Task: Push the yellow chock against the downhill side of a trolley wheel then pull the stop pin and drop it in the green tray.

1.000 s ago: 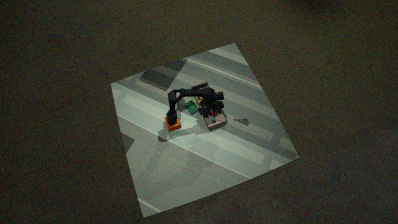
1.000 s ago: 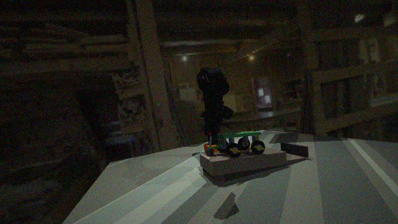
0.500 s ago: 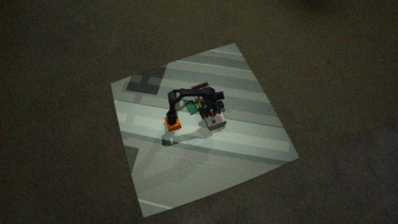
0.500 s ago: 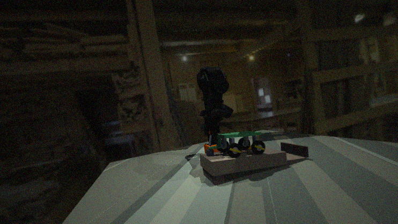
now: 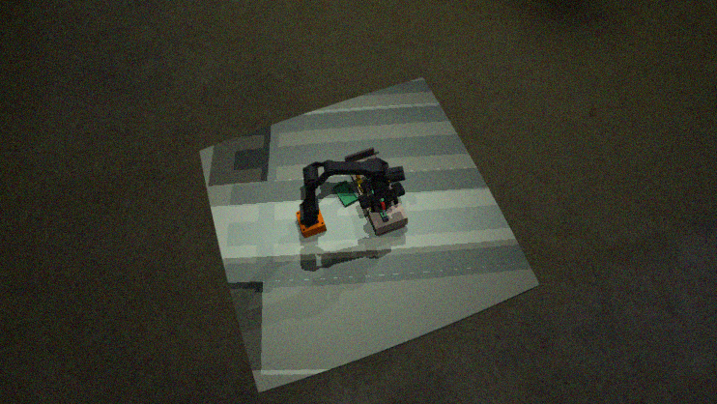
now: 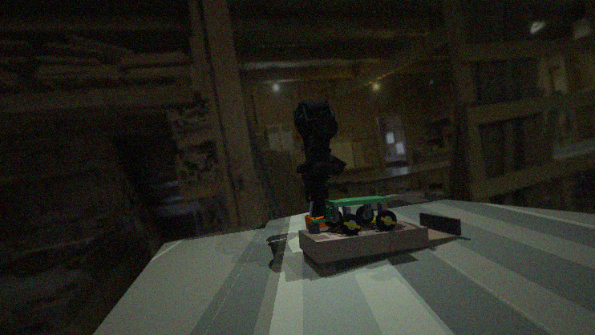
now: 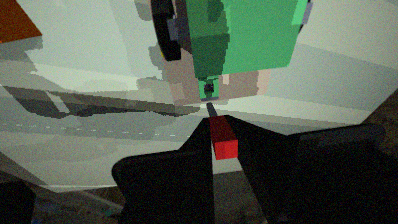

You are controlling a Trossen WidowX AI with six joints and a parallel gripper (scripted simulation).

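My gripper tip is 7 cm past the green tray, 23 cm to the right of it and 18 cm above it. From my gripper tip the other things lie so: ramp: 4 cm ahead, 11 cm to the left, 13 cm below; then trolley: 4 cm ahead, 11 cm to the left, 6 cm below; then red-headed stop pin: right at my gripper tip.
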